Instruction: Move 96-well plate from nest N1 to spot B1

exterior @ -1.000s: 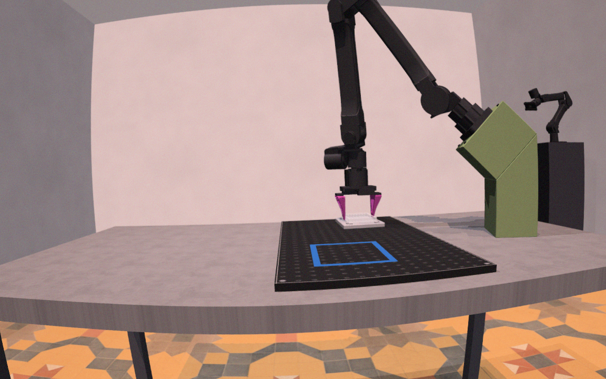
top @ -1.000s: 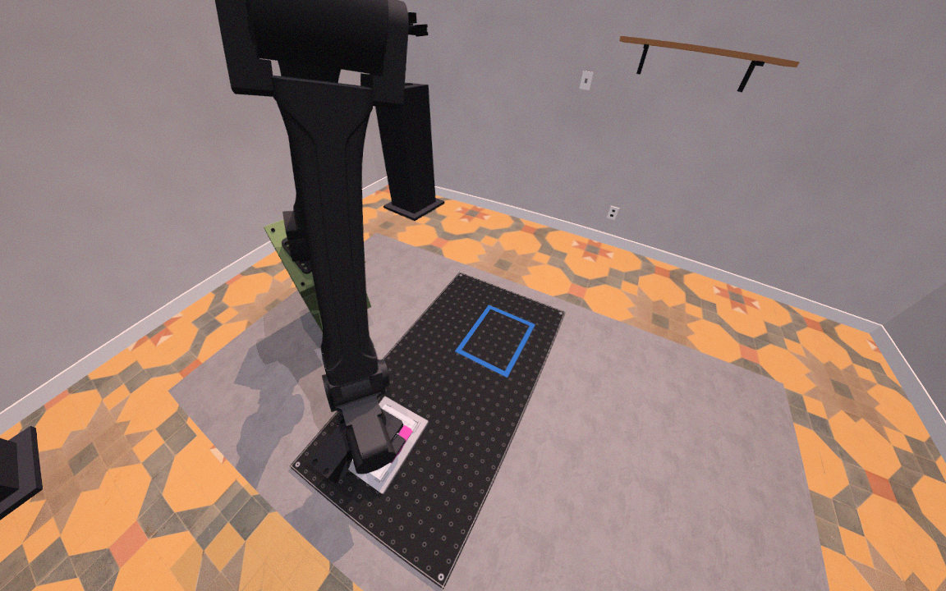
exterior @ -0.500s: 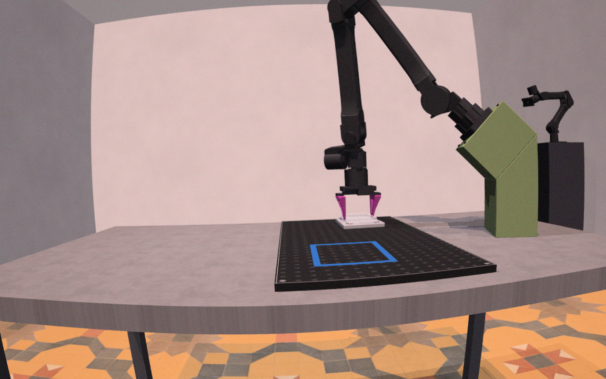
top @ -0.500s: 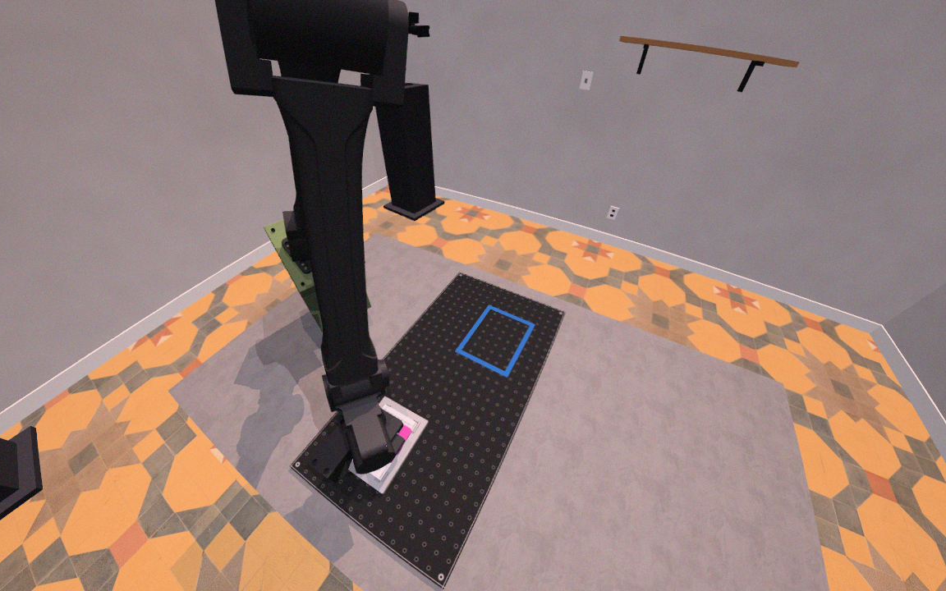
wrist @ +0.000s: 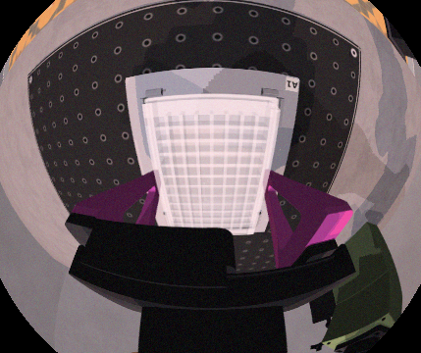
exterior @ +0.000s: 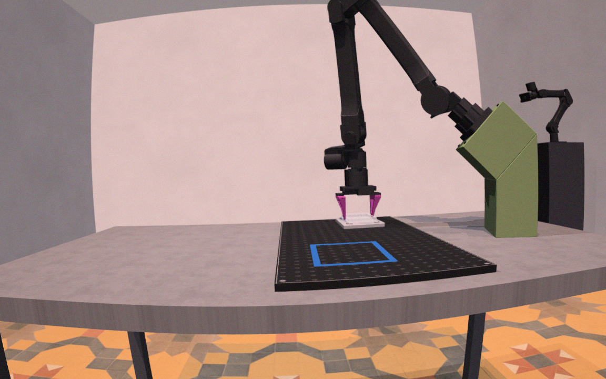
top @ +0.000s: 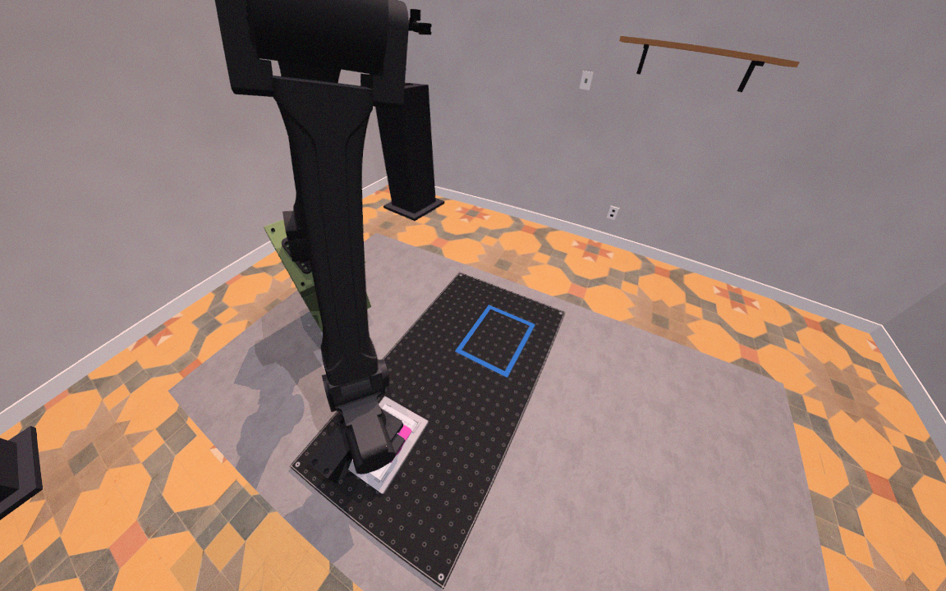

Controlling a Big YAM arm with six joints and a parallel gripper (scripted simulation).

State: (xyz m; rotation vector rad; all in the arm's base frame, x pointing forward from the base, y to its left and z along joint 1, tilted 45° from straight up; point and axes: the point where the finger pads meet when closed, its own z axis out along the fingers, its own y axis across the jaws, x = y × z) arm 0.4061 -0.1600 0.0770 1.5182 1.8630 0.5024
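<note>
Right now the grey plate nest N1 is 2 cm below my hand. From my hand the other things lie so: white 96-well plate (1 cm below).
</note>
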